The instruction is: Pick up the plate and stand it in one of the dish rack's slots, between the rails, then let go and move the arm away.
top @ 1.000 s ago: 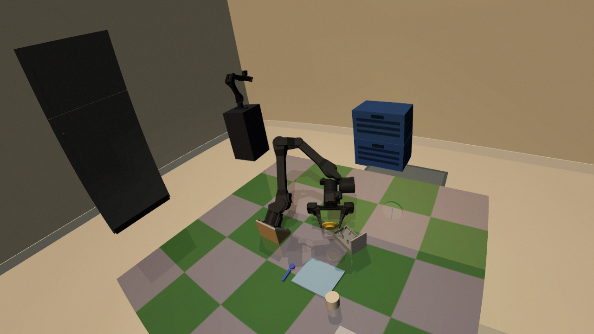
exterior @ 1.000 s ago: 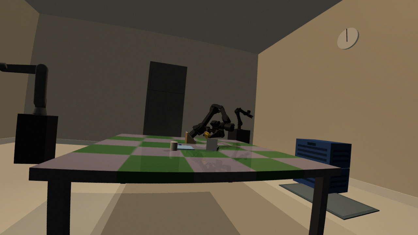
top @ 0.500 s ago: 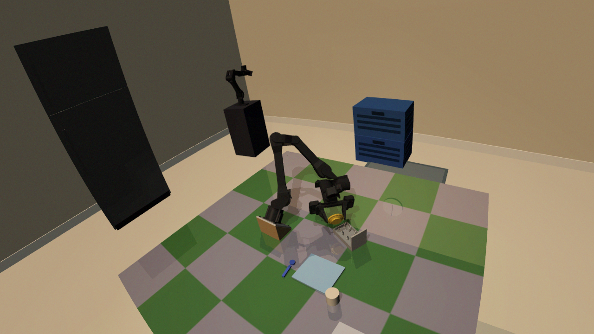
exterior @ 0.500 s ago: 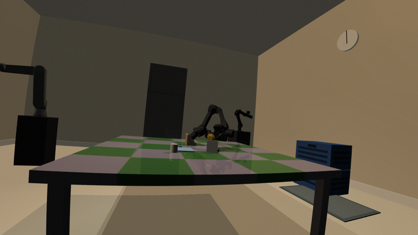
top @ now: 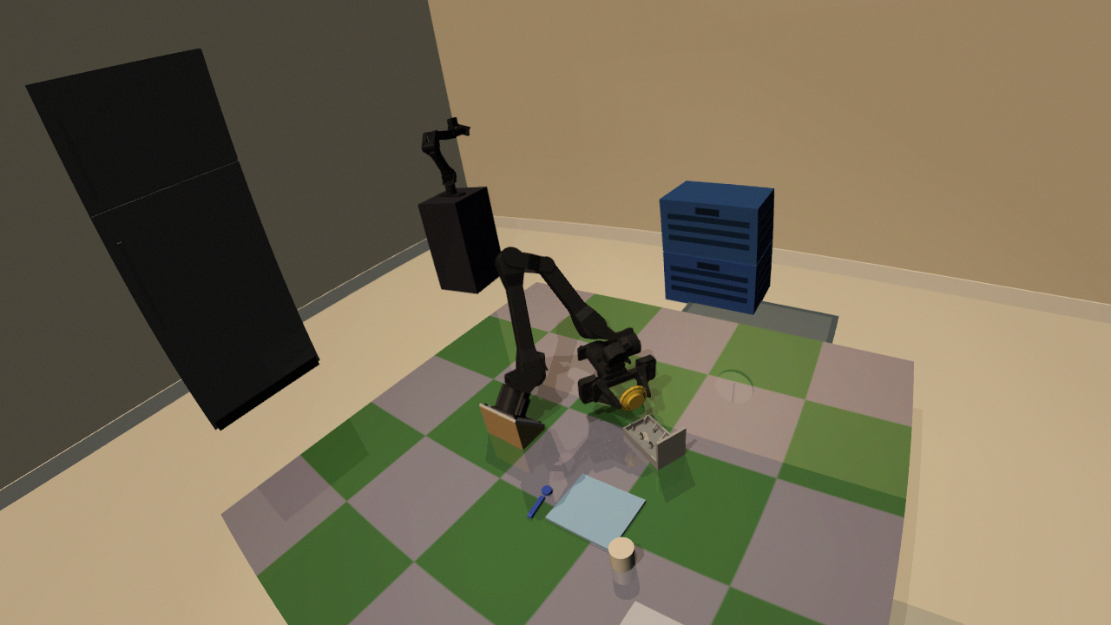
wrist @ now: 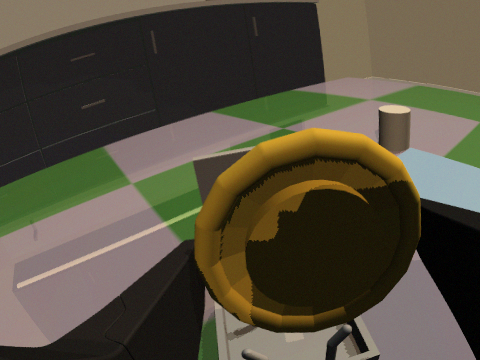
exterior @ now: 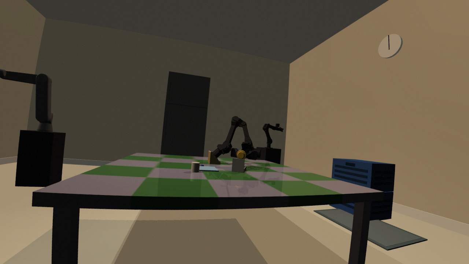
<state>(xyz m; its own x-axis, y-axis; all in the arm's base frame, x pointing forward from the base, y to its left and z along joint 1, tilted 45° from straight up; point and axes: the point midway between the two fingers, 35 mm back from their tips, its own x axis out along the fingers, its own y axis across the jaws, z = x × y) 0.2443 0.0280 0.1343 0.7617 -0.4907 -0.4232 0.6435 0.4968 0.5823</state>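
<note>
My gripper tip is 5 cm short of the beige dish rack, 3 cm to the left of it and 7 cm above it. The rest, counted from my gripper tip: blue spoon 11 cm behind, 25 cm to the right, 9 cm below; then light blue mat 23 cm to the right, 9 cm below; then yellow plate 1 cm behind, 1 cm to the left.
</note>
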